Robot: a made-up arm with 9 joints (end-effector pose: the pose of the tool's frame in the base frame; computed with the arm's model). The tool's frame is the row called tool.
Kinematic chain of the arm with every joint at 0, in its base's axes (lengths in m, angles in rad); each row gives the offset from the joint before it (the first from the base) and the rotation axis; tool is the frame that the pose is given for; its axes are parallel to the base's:
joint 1: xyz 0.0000 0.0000 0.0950 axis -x
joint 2: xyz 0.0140 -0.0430 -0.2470 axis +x
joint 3: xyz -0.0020 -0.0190 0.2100 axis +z
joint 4: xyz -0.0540 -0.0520 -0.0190 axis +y
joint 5: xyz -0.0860 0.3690 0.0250 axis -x
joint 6: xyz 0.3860 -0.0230 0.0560 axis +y
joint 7: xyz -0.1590 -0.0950 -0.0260 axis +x
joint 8: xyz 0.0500 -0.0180 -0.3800 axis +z
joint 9: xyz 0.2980 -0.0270 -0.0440 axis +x
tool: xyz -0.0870 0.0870 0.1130
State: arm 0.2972 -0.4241 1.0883 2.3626 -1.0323 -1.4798 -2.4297 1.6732 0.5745
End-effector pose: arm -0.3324 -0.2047 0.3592 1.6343 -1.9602 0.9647
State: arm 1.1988 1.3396 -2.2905 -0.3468 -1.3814 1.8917 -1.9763 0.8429 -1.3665
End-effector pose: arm -0.1961 -0.5999 -0.2726 -1.5362 0.1710 0.8433
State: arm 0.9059 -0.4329 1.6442 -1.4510 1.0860 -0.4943 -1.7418 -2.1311 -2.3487
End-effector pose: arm -0.1085 -0.1535 0.7708 0.1760 -0.3774 -2.0395
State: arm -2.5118 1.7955 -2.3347 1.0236 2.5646 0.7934 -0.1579 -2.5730 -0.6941
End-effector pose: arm 0.3811 0.8067 0.5908 0.4742 0.0350 0.3832
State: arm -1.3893 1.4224 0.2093 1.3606 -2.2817 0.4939 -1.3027 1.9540 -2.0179
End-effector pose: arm -0.5549 -0.4715 0.0714 2.3807 -0.9632 -1.3790
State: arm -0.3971 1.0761 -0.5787 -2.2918 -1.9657 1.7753 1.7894 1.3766 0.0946
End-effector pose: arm -0.3197 -0.4428 0.2806 -1.7945 1.1711 -1.9794
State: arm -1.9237 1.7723 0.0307 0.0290 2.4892 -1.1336 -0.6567 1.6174 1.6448
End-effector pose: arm 0.6447 0.1103 -0.3882 1.3272 -0.1489 1.0640
